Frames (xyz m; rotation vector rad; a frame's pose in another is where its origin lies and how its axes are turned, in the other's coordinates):
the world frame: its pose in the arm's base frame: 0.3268 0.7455 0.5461 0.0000 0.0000 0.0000
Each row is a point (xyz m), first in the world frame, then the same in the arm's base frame.
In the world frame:
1: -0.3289 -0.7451 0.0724
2: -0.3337 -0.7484 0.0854
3: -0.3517 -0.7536 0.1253
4: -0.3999 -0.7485 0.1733
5: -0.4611 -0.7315 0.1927
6: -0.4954 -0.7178 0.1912
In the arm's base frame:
1: -0.0021 0.0004 0.6185
2: -0.0069 -0.0029 0.6315
3: -0.0249 -0.0081 0.6714
4: -0.0731 -0.0030 0.7194
5: -0.1343 0.0140 0.7388
6: -0.1686 0.0277 0.7373

